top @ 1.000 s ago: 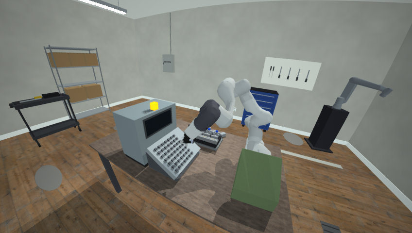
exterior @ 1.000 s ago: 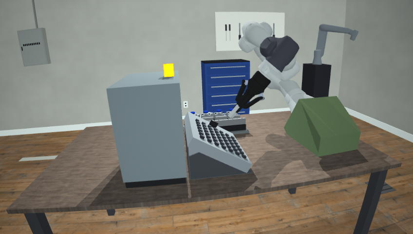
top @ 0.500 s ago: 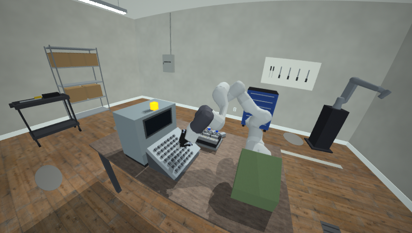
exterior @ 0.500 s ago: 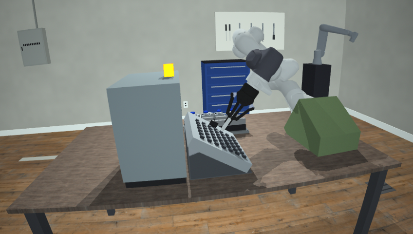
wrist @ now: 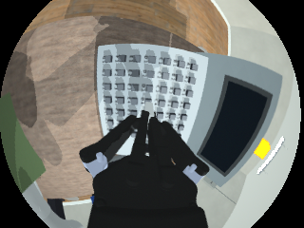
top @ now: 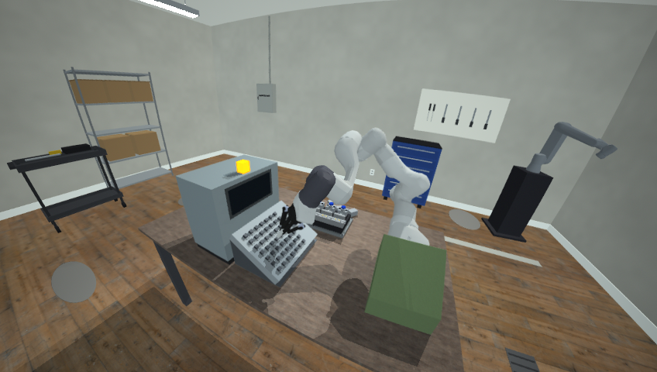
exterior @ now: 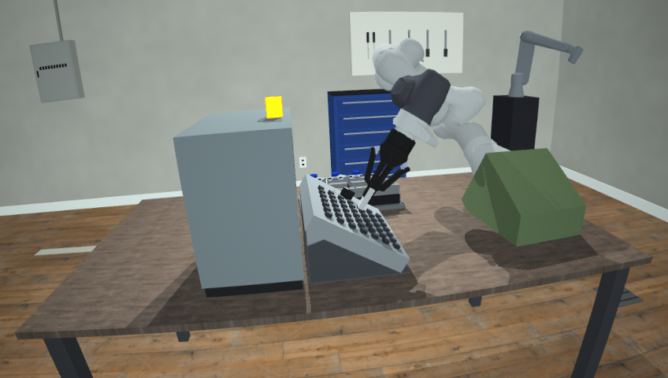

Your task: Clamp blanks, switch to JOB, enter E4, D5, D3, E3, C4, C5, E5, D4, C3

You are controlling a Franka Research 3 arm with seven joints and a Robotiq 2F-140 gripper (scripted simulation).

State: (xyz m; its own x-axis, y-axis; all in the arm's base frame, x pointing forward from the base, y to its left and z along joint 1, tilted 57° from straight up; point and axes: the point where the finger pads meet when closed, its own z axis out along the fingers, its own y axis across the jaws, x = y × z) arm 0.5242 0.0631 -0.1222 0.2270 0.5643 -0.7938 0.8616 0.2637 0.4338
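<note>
My hand is 3 cm short of the key D3, 4 cm to the right of it and 5 cm above it. From my hand the other things lie so: black selector knob 2 cm ahead, 16 cm to the right, 3 cm below; sloped keypad 5 cm ahead, 5 cm to the right, 8 cm below.
</note>
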